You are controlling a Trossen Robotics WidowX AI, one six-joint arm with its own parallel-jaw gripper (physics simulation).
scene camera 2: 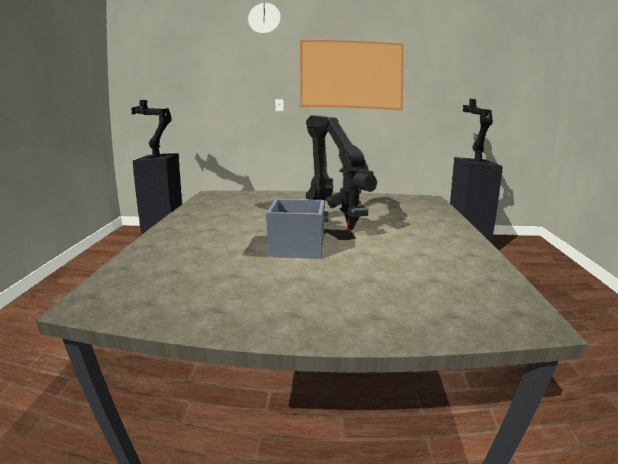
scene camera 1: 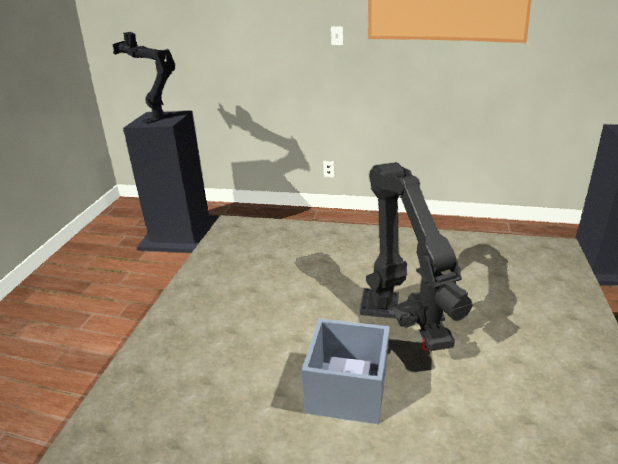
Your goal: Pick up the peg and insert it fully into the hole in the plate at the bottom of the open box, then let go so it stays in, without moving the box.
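Pixels of known places: gripper, fingertip midpoint: (scene camera 2: pixel 350 229) (scene camera 1: pixel 426 345); arm's base, origin of the base link: (scene camera 1: pixel 381 301).
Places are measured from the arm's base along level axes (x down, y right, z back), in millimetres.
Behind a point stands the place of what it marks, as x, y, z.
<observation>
The red peg (scene camera 1: pixel 424 344) @(-3, -108, -165) (scene camera 2: pixel 349 228) is upright at the right of the box, mostly hidden by the gripper, with its lower end close to the table top. My gripper (scene camera 1: pixel 426 340) @(6, -115, -159) (scene camera 2: pixel 349 224) @(6, -115, -159) points down around the peg and is shut on it. The open blue-grey box (scene camera 1: pixel 343 396) @(-59, 75, -389) (scene camera 2: pixel 295 236) @(-53, 75, -389) stands to the left of the gripper. The pale plate (scene camera 1: pixel 340 365) @(-41, 90, -286) shows inside at its bottom in scene camera 1; its near part and the hole are mostly hidden by the front wall. In scene camera 2 the plate does not show.
The arm's base (scene camera 1: pixel 379 304) @(-20, 5, -37) stands on the table (scene camera 1: pixel 225 380) @(17, 360, -306) (scene camera 2: pixel 300 310) @(16, 58, -682) behind the box. The box's right wall is a raised edge between the gripper and the plate. Dark pedestals (scene camera 1: pixel 162 180) (scene camera 2: pixel 155 190) with other arms stand beyond the table.
</observation>
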